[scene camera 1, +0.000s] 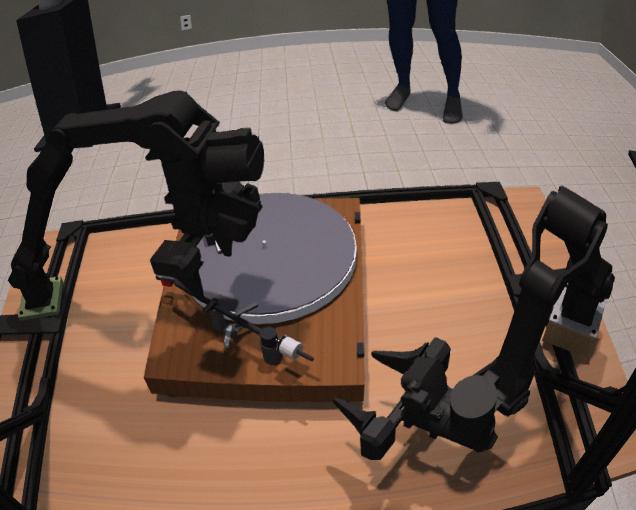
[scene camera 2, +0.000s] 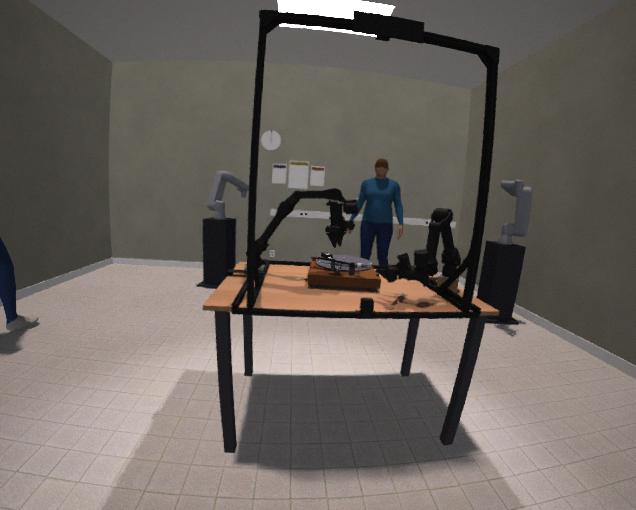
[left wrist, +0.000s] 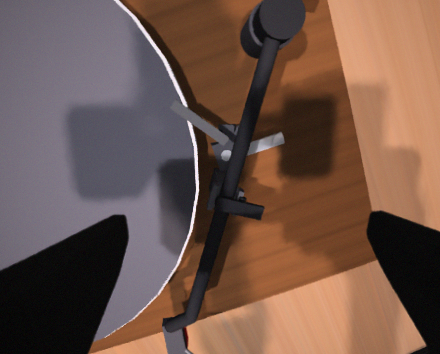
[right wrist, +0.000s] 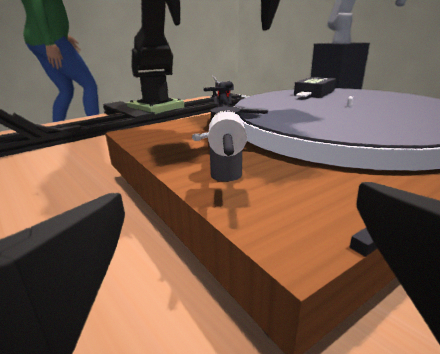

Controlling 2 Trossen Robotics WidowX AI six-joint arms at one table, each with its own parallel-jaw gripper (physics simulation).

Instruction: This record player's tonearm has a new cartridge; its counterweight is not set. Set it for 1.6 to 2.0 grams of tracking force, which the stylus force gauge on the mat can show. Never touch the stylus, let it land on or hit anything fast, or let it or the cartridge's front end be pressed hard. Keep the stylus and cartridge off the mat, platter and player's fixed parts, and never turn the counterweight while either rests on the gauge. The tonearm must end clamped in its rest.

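Frame: origin at the left arm's base, x ahead, y left, z up, level; millimetres.
Seen in the pictures: left gripper, fingertip midpoint: [scene camera 1: 214,275] [scene camera 2: 337,247] [left wrist: 248,224] [right wrist: 223,27]; right gripper, fingertip midpoint: [scene camera 1: 353,376] [scene camera 2: 380,268] [right wrist: 240,199]; left arm's base at its link origin: [scene camera 1: 39,296] [right wrist: 155,101]; right arm's base at its link origin: [scene camera 1: 579,308] [scene camera 2: 449,275].
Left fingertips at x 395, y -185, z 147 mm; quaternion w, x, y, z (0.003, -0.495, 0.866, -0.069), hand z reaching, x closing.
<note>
Pixels of each thing's top centre, then the offset from my left fingertips to it. "*": a spot on its surface instead.
- headshell with the red cartridge, top centre: [left wrist: 236,168] [right wrist: 224,87] [scene camera 1: 225,305] [scene camera 2: 337,258] 6 mm ahead, 6 mm right, 56 mm down
- white counterweight at its top centre: [right wrist: 226,114] [scene camera 1: 288,341] 86 mm ahead, 94 mm right, 56 mm down
- pivot at a spot on its surface: [left wrist: 281,19] [scene camera 1: 266,332] * 59 mm ahead, 65 mm right, 61 mm down
- gauge at its top centre: [right wrist: 312,81] 6 mm ahead, 197 mm left, 72 mm down
- grey platter at its top centre: [right wrist: 349,106] [scene camera 1: 264,247] [scene camera 2: 343,259] 84 mm ahead, 146 mm left, 93 mm down
- wooden player base at a spot on its surface: [right wrist: 280,225] [scene camera 1: 330,366] * 139 mm ahead, 103 mm right, 119 mm down
- grey lever at its top centre: [left wrist: 259,145] [scene camera 1: 227,337] 1 mm back, 28 mm right, 103 mm down
- bar at its top centre: [left wrist: 200,123] [right wrist: 249,108] [scene camera 1: 245,309] 35 mm ahead, 2 mm right, 75 mm down
The black tonearm [scene camera 1: 245,321] [left wrist: 250,105] lies over its rest [left wrist: 215,189], beside the platter; its clamp's state is unclear. The headshell with the red cartridge [scene camera 1: 167,283] [right wrist: 223,93] is at the front end; the stylus is too small to see. The white counterweight [scene camera 1: 289,346] [right wrist: 225,130] is behind the pivot [scene camera 1: 270,345] [left wrist: 281,19]. The gauge [right wrist: 315,86] sits on the platter mat; in scene camera 1 my left gripper mostly hides it. My left gripper [scene camera 1: 215,277] [left wrist: 248,224] is open above the tonearm. My right gripper [scene camera 1: 354,377] [right wrist: 240,199] is open, behind and apart from the counterweight.
The grey platter [scene camera 1: 313,255] [right wrist: 390,120] with its spindle [scene camera 1: 264,243] [right wrist: 350,101] fills much of the wooden player base [scene camera 1: 318,366] [right wrist: 280,225]. A grey lever [left wrist: 267,143] and bar [left wrist: 197,120] stand beside the tonearm. Dark hinge blocks [scene camera 1: 360,349] are at the base's right edge.
</note>
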